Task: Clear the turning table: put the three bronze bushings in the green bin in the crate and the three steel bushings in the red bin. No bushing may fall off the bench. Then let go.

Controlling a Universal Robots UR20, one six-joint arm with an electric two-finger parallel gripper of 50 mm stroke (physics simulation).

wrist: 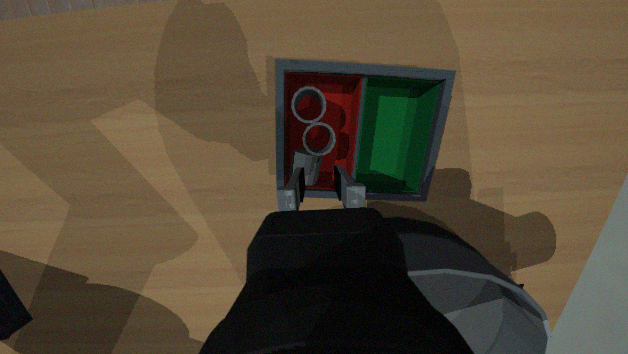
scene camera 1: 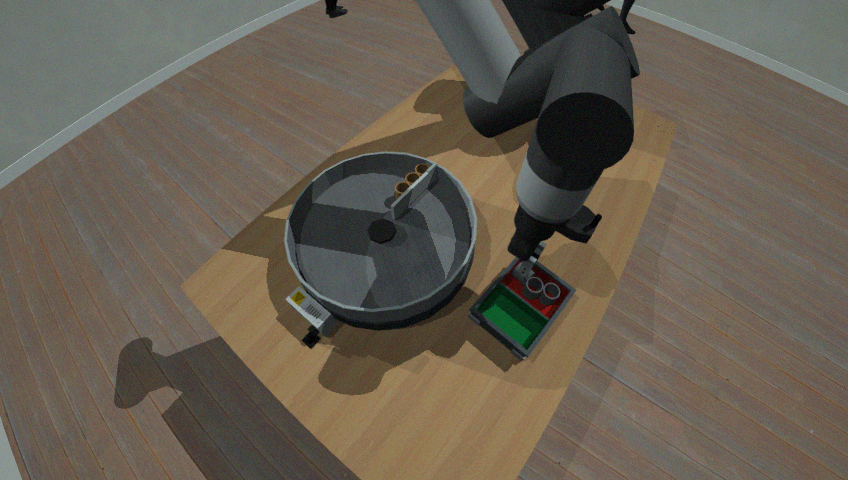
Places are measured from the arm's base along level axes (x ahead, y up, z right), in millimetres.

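Pixels of known places: gripper, fingertip midpoint: [wrist: 319, 177] [scene camera 1: 526, 266].
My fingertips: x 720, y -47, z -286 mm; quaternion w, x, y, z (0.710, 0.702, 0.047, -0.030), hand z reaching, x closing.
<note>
Behind a point stands the place of what it marks.
Three bronze bushings [scene camera 1: 398, 193] @[y -43, x 770, z 44 mm] [scene camera 1: 406, 179] @[y -40, x 728, z 61 mm] [scene camera 1: 416, 170] @[y -48, x 685, z 70 mm] stand in a row beside the divider on the turning table [scene camera 1: 333, 273] @[y -78, x 1001, z 10 mm] [wrist: 490, 320] @[y -78, x 1023, z -44 mm]. Two steel bushings [scene camera 1: 529, 295] @[y -106, x 738, z -324 mm] [scene camera 1: 546, 300] @[y -101, x 725, z -360 mm] [wrist: 308, 88] @[y -87, x 705, z -373 mm] [wrist: 319, 154] @[y -87, x 721, z -302 mm] stand upright in the red bin [scene camera 1: 511, 286] @[y -125, x 738, z -280 mm] [wrist: 347, 92] @[y -125, x 754, z -379 mm] of the crate [scene camera 1: 498, 335] @[y -106, x 855, z -328 mm] [wrist: 360, 66] @[y -81, x 757, z -395 mm]. A third steel bushing [wrist: 305, 162] @[y -87, x 705, z -292 mm] leans or lies in the red bin's near end, partly hidden by the left finger in the wrist view. My gripper [scene camera 1: 531, 261] @[y -48, x 720, z -286 mm] [wrist: 319, 177] @[y -48, x 720, z -286 mm] is partly open over that end, with nothing between its fingers. The green bin [scene camera 1: 511, 318] @[y -126, x 799, z -325 mm] [wrist: 397, 125] @[y -125, x 827, z -342 mm] is empty.
The crate stands on the wooden bench [scene camera 1: 452, 410] @[y -132, x 1024, z -357 mm] beside the turning table. The turning table has a raised wall, a central hub [scene camera 1: 382, 230] @[y -70, x 856, z 10 mm] and an upright divider [scene camera 1: 410, 193] @[y -38, x 754, z 21 mm]. A white box [scene camera 1: 308, 309] @[y -73, x 1091, z -20 mm] with a warning label sits at its near left side.
</note>
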